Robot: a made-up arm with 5 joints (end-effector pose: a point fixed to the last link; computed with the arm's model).
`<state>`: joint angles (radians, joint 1 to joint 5).
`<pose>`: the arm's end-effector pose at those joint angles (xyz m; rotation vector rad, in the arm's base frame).
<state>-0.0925 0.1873 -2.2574 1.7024 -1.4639</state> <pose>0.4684 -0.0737 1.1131 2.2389 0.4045 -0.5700</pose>
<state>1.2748 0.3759 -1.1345 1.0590 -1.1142</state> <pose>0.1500 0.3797 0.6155 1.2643 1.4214 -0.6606</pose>
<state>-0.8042 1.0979 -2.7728 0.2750 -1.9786</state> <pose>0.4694 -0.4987 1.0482 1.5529 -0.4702 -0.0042</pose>
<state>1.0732 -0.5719 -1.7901 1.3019 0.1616</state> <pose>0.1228 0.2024 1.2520 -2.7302 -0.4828 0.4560</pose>
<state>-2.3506 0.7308 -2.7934 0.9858 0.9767</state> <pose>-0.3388 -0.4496 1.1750 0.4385 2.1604 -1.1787</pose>
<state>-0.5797 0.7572 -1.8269 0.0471 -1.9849</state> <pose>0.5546 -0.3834 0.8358 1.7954 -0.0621 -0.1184</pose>
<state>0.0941 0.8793 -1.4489 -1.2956 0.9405</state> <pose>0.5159 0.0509 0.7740 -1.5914 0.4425 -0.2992</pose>
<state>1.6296 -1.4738 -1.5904 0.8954 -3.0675</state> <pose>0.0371 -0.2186 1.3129 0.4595 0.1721 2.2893</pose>
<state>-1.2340 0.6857 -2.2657 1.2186 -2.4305</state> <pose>0.2266 -0.6168 0.9274 1.9935 0.1676 -0.9279</pose>
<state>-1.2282 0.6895 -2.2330 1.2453 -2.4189</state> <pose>0.2294 -0.6141 0.9055 2.0430 0.2028 -0.9540</pose>
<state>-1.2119 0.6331 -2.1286 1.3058 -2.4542</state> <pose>0.2343 -0.5979 0.8812 2.0973 0.3303 -0.9765</pose>
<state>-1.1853 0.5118 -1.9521 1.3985 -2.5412</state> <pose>0.2389 -0.5648 0.8566 2.1450 0.5542 -0.9783</pose>
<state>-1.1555 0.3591 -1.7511 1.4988 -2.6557</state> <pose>0.2400 -0.5219 0.8362 2.1692 0.8127 -0.9446</pose>
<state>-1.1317 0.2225 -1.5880 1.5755 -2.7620</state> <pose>0.2378 -0.4844 0.8248 2.1636 1.0203 -0.8873</pose>
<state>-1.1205 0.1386 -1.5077 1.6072 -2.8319</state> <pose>0.2360 -0.4656 0.8266 2.1341 1.1185 -0.8371</pose>
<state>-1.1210 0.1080 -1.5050 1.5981 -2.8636</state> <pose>0.2360 -0.4653 0.8405 2.0916 1.1173 -0.8095</pose>
